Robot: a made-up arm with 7 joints.
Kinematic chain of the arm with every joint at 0, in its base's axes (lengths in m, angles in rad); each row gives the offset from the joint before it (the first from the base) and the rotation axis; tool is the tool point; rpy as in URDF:
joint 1: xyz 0 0 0.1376 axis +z
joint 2: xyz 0 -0.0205 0.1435 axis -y
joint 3: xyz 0 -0.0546 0.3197 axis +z
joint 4: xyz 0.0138 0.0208 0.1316 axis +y
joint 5: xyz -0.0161 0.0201 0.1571 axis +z
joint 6: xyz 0 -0.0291 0.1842 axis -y
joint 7: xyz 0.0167 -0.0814 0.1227 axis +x
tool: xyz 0 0 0 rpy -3.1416 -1.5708 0
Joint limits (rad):
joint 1: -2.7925..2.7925
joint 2: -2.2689..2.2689
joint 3: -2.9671..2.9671
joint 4: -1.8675..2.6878
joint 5: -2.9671..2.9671
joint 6: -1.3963..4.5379
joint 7: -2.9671..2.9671
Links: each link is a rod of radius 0.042 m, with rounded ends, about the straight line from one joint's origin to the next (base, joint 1, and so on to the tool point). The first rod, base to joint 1, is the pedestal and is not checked.
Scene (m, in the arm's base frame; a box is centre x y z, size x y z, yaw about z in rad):
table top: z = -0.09
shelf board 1: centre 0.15 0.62 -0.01 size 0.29 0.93 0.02 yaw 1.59
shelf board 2: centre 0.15 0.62 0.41 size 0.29 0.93 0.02 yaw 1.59
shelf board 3: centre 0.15 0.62 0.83 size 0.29 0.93 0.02 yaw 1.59
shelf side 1: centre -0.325 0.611 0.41 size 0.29 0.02 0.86 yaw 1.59
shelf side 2: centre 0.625 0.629 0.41 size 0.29 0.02 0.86 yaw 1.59
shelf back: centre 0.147 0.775 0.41 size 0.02 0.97 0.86 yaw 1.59
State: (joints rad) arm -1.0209 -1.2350 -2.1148 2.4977 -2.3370 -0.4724 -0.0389
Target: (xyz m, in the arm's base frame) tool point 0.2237 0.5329 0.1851
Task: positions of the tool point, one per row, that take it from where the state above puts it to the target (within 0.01 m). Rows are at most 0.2 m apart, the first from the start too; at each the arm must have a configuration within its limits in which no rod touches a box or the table.
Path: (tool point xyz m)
1: -0.3532 -0.1991 0.5581
2: -0.3609 -0.0297 0.5827
3: -0.3288 0.1360 0.5521
4: -0.2580 0.2669 0.4766
5: -0.1613 0.3404 0.3758
6: -0.0579 0.3499 0.2736
7: 0.0053 0.4366 0.2433
8: 0.1019 0.5015 0.2141
9: 0.2237 0.5329 0.1851

